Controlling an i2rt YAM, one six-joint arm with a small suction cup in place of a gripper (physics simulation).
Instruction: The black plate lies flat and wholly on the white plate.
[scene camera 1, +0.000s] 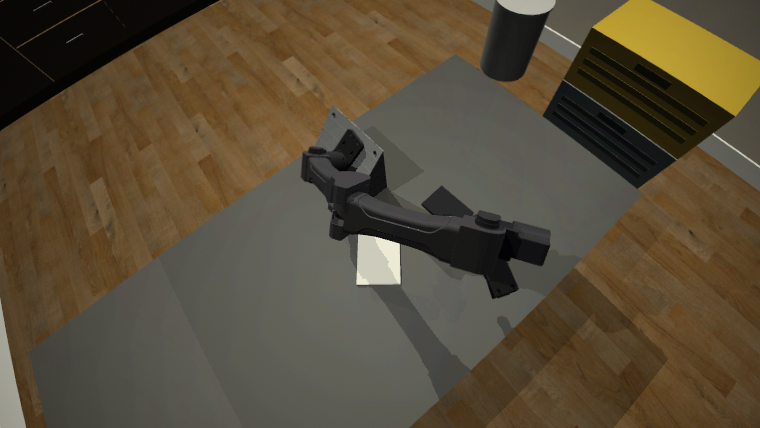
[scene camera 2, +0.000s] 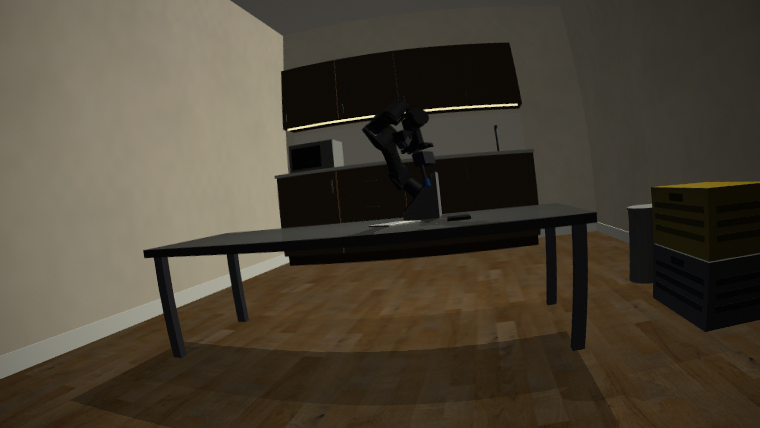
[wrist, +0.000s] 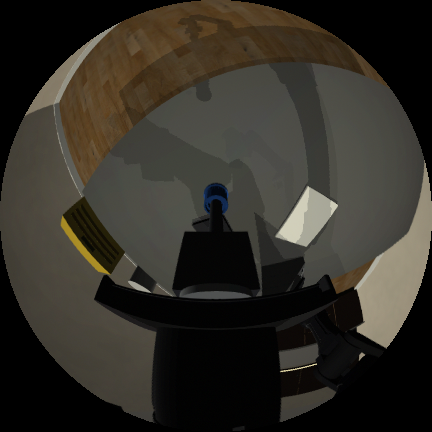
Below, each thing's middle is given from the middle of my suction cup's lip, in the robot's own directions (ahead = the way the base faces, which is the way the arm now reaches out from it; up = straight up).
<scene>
My suction cup is 18 cm past the black plate (scene camera 1: 441, 202), 8 cm to the right of it and 14 cm above it. The rest, counted from my suction cup: white plate (scene camera 1: 378, 262) 18 cm behind, 17 cm to the right, 14 cm below.
</scene>
